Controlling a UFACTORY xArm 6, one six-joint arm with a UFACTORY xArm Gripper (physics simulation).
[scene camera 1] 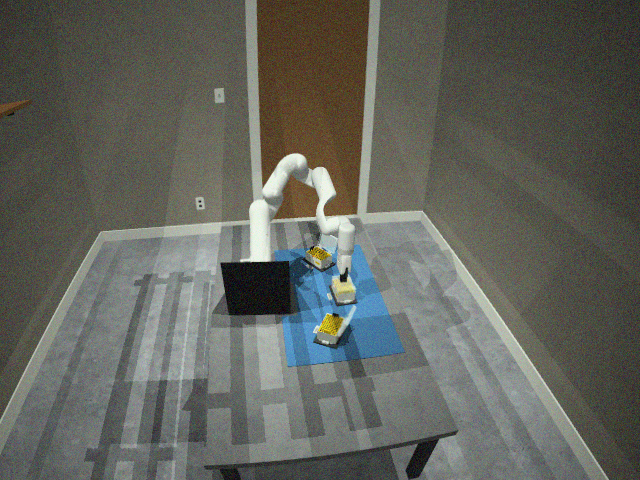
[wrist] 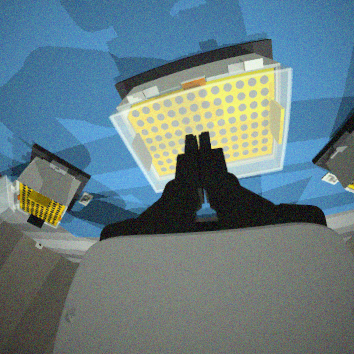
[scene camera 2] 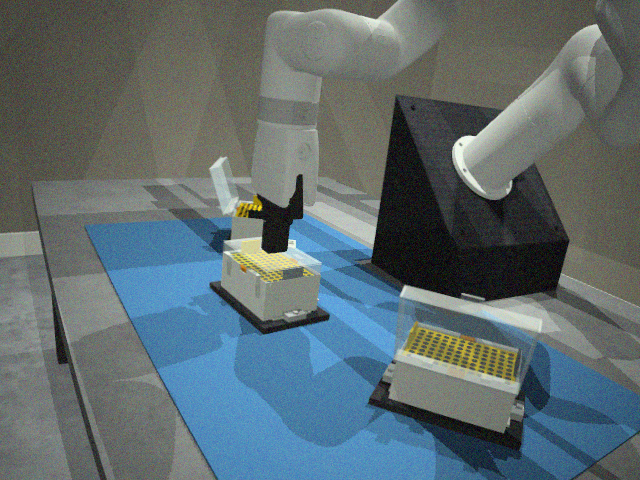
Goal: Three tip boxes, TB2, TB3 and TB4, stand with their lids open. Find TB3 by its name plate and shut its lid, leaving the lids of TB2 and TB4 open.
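Places are measured from the arm's base along level axes (x ahead, y up, z right), in metres.
Pixels of known places: gripper, fingertip midpoint: (scene camera 1: pixel 343 281) (wrist: pixel 200 149) (scene camera 2: pixel 274 250); arm's base, link origin: (scene camera 1: pixel 260 267) (scene camera 2: pixel 481 168).
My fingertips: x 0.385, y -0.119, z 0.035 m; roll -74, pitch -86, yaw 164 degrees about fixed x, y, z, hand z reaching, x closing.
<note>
For each thing: its top centre in the pictures, then the offset to it from my fingertips. Level surfaces: height alone.
- middle tip box, top centre: (wrist: pixel 210 156) (scene camera 2: pixel 278 250) (scene camera 1: pixel 341 282) dx -0.012, dy -0.003, dz +0.006 m
- far box, top centre: (scene camera 2: pixel 265 208) (scene camera 1: pixel 328 322) dx -0.135, dy -0.014, dz +0.244 m
- blue mat, surface height: dy -0.080 m
- grey table, surface height: dy -0.084 m
The middle tip box (scene camera 1: pixel 343 297) (scene camera 2: pixel 242 283) (wrist: pixel 215 70) stands on a dark base. Its clear lid (scene camera 2: pixel 310 262) (wrist: pixel 286 120) lies down over the yellow rack. My gripper (scene camera 1: pixel 343 280) (scene camera 2: pixel 274 251) (wrist: pixel 200 149) is shut and empty, pointing down with its fingertips at the lid's top; whether they touch is unclear. The near box (scene camera 1: pixel 327 336) (scene camera 2: pixel 449 395) has its lid (scene camera 1: pixel 348 320) (scene camera 2: pixel 475 317) raised. The far box (scene camera 1: pixel 320 260) (scene camera 2: pixel 246 227) has its lid (scene camera 1: pixel 328 243) (scene camera 2: pixel 223 186) raised. Name plate lettering is too small to read.
The boxes stand on a blue mat (scene camera 1: pixel 372 338) (scene camera 2: pixel 206 413) on the grey table (scene camera 1: pixel 330 408). The black arm mount (scene camera 1: pixel 256 287) (scene camera 2: pixel 418 206) stands beside the mat. In the wrist view, small plates (wrist: pixel 85 199) (wrist: pixel 329 178) lie beside the outer boxes.
</note>
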